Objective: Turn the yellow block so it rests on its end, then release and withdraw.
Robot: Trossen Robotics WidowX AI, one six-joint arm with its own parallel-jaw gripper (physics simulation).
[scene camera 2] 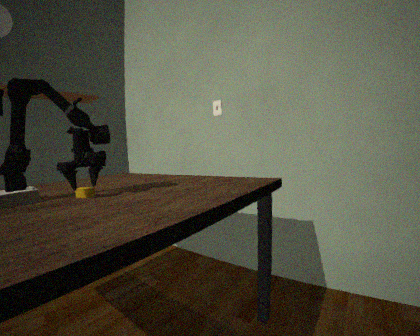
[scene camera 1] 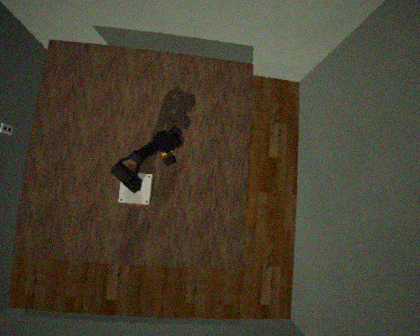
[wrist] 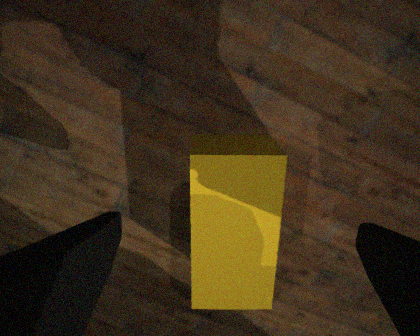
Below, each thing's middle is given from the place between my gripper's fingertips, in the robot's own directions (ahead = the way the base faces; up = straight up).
Now: hand 2 cm above the yellow block [wrist: 237,182].
